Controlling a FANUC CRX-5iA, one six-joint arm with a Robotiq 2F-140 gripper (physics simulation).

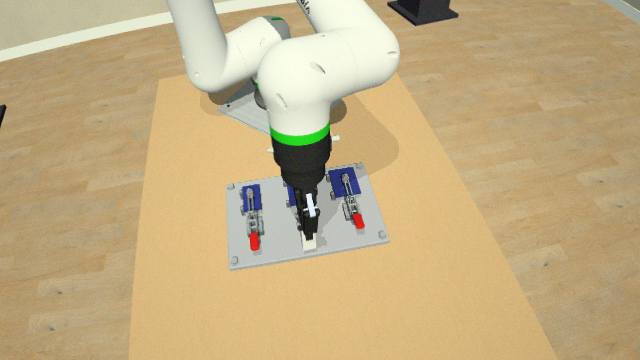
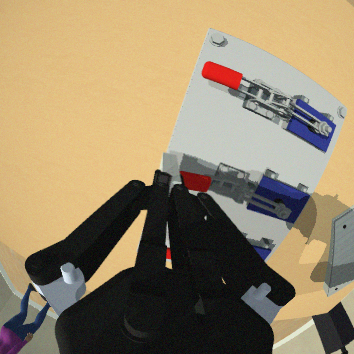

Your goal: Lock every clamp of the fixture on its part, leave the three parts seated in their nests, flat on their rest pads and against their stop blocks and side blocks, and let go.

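Places are measured from the arm's base along level axes (x ahead, y left, z up), in millimetres.
Where they show: gripper, between the fingertips: [image 1: 309, 246] [image 2: 166, 164].
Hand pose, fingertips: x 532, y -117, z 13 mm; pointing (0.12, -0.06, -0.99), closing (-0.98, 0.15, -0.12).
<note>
Each offset is from my fingertips to the top centre of the thing. "*": to the spot under its first point. Level surfaces: height alone.
The grey fixture plate {* dx -30, dy -55, dz -24 mm} [image 1: 280, 250] [image 2: 192, 117] carries three clamps with red handles and three blue parts. The left clamp {dx -104, dy -88, dz +38 mm} [image 1: 253, 220] [image 2: 267, 100] reaches over its blue part [image 1: 256, 198] [image 2: 312, 117], its handle lying outward. The right clamp {* dx -54, dy +121, dz +19 mm} [image 1: 350, 202] reaches over its blue part {* dx -116, dy +116, dz -3 mm} [image 1: 336, 189], its handle also outward. The middle clamp's arm lies over its blue part [image 2: 267, 186]; its shaded red handle {dx -31, dy +8, dz +33 mm} [image 2: 196, 181] is beside the fingertips. Whether they touch, or the middle clamp is locked, I cannot tell. My gripper [image 1: 309, 236] [image 2: 166, 164] is shut and empty, over the plate's front.
A pale block [image 1: 309, 245] [image 2: 171, 162] lies at the plate's front edge below the fingertips. Bolts stand at the plate's corners. The robot's base plate [image 1: 245, 116] [image 2: 341, 250] is behind the fixture on the tan table {dz -39 mm} [image 1: 320, 310] [image 2: 90, 100].
</note>
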